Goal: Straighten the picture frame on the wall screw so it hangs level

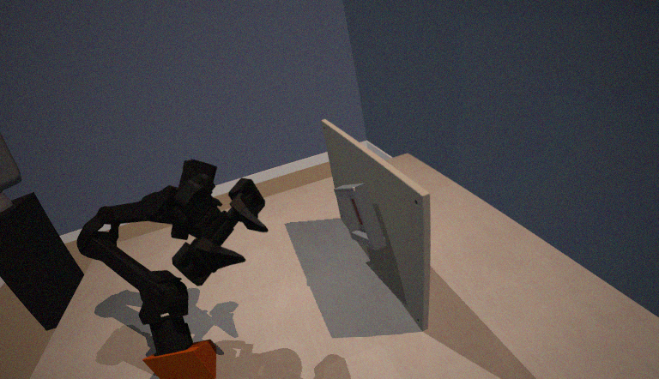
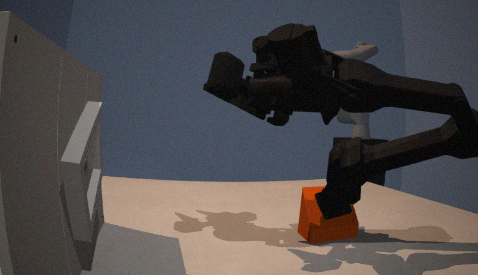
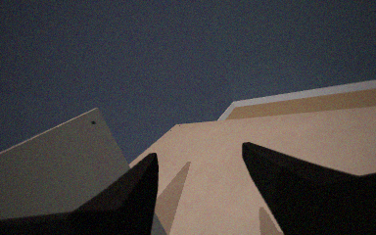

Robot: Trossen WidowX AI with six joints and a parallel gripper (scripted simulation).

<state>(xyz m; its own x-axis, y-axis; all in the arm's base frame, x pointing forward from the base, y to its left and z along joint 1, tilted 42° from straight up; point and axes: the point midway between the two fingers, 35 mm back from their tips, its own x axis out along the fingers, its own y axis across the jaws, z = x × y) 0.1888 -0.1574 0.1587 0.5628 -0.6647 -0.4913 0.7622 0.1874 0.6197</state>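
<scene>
Now: gripper tip 22 cm short of the picture frame, 15 cm to the right of it and 12 cm above it. Also, from my gripper tip: grey wall panel: 23 cm ahead, 15 cm to the left, 12 cm below.
</scene>
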